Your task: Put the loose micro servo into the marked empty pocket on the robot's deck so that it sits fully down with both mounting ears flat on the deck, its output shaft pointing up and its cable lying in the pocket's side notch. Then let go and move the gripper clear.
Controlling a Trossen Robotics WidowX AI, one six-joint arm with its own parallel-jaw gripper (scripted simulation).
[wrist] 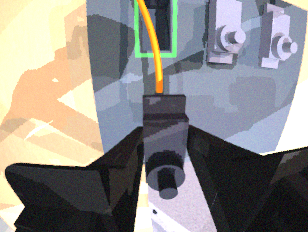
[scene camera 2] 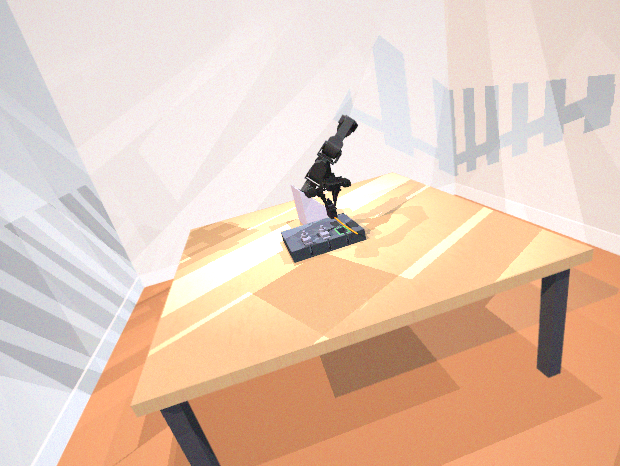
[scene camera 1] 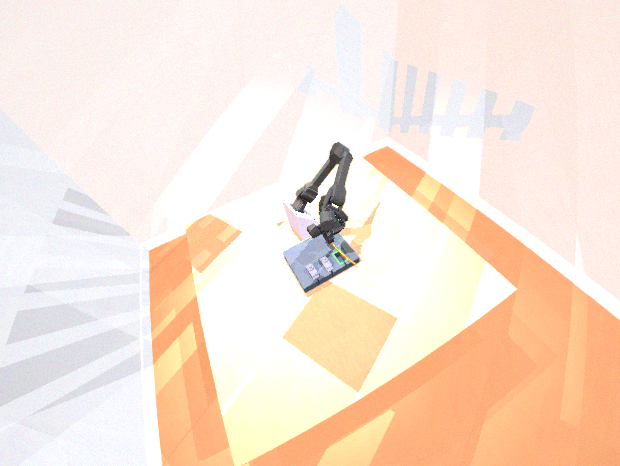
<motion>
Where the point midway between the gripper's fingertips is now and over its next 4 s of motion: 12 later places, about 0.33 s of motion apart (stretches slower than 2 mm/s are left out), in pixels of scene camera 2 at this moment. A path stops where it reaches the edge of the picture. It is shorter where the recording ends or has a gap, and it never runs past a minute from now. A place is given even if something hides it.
The gripper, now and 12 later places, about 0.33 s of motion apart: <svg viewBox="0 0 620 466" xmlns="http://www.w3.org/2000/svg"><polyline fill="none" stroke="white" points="331,207 334,209 337,212 339,214 340,217 340,218 340,219 341,221 341,224 342,226 342,228 342,226 338,218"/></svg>
</motion>
